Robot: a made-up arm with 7 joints. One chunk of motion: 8 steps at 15 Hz.
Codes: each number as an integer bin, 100 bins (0 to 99) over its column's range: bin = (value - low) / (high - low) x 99, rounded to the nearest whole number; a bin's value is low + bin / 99 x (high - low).
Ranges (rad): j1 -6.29..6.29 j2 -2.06..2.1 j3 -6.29..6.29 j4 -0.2..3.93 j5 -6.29..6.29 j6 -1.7..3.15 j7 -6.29..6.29
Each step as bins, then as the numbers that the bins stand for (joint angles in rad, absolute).
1 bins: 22 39 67 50 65 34 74
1 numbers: -3.4944 -0.4212 2.2237 1.8859 1.9696 -0.0343 3.1132
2 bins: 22 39 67 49 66 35 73
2 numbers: -3.4944 -0.4212 2.2237 1.8441 2.0967 0.0146 2.9862
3 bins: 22 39 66 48 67 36 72
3 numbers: -3.4944 -0.4212 2.0967 1.8024 2.2237 0.0636 2.8591
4 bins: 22 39 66 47 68 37 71
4 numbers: -3.4944 -0.4212 2.0967 1.7607 2.3508 0.1126 2.7320
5 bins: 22 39 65 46 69 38 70
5 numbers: -3.4944 -0.4212 1.9696 1.7190 2.4779 0.1616 2.6049
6 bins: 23 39 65 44 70 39 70
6 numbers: -3.3674 -0.4212 1.9696 1.6356 2.6049 0.2106 2.6049
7 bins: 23 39 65 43 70 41 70
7 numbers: -3.3674 -0.4212 1.9696 1.5938 2.6049 0.3086 2.6049
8 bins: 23 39 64 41 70 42 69
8 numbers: -3.3674 -0.4212 1.8425 1.5104 2.6049 0.3576 2.4779
